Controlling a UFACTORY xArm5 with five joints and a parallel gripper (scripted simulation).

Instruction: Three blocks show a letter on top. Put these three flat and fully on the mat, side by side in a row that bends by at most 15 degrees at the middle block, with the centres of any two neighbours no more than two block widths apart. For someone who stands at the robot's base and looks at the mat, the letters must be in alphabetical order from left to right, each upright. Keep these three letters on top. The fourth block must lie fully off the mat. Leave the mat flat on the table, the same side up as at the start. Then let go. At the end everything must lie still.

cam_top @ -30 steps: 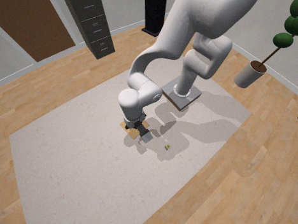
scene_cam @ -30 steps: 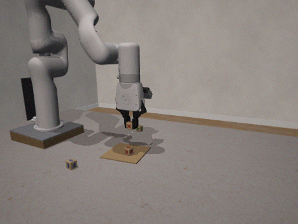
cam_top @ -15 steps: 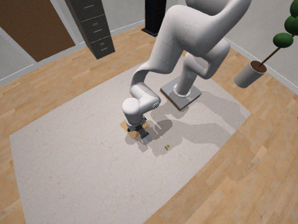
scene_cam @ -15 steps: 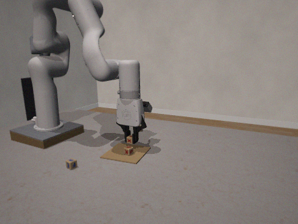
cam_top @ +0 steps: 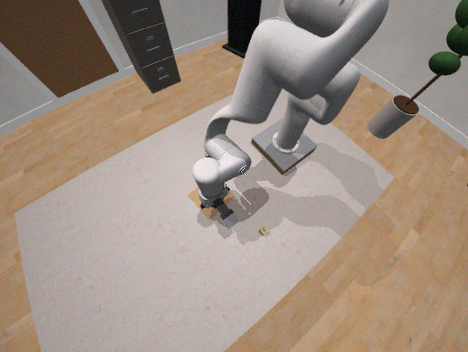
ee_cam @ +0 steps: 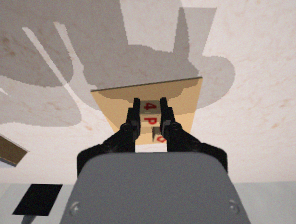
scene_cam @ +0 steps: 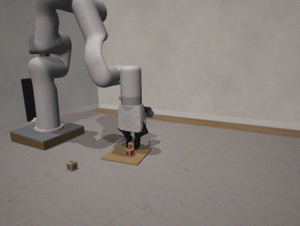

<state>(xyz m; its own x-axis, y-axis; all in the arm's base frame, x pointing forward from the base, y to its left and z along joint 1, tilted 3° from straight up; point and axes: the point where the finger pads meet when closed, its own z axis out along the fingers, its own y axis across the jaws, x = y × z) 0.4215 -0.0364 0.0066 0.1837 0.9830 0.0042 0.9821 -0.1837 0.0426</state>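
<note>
Right now my hand is 40 mm to the left of the tan mat, 30 mm above it and 10 mm past it. Also, from my hand: blue-lettered block: 190 mm to the right, 140 mm behind, 20 mm below.
</note>
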